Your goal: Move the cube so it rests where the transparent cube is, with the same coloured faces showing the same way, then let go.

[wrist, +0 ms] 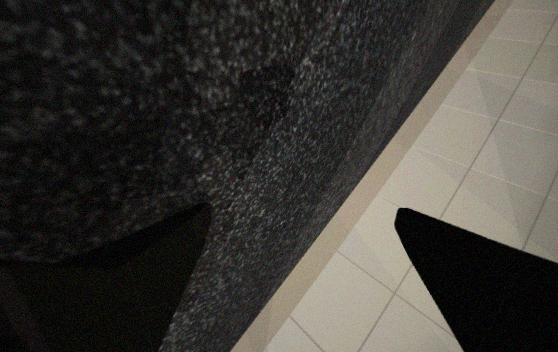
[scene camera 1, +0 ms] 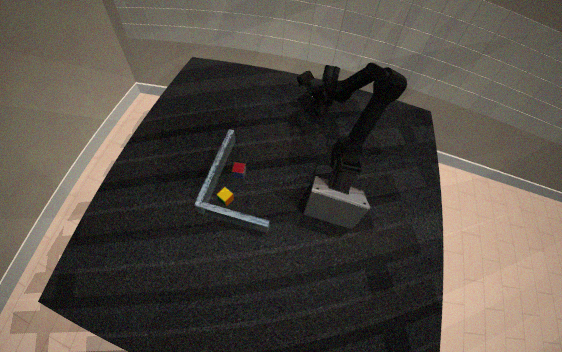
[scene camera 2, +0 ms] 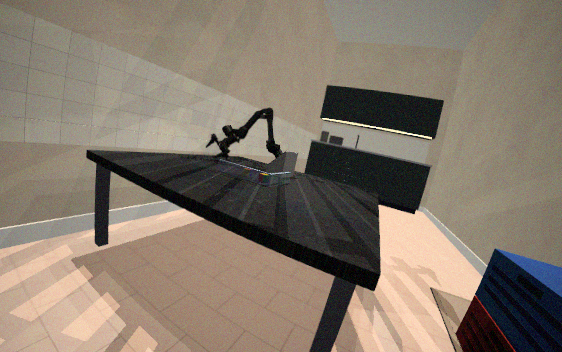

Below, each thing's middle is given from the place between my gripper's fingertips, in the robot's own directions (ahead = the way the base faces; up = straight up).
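I find my hand 46 cm to the right of the frame [scene camera 1: 202,205], 6 cm short of it and 2 cm above it.
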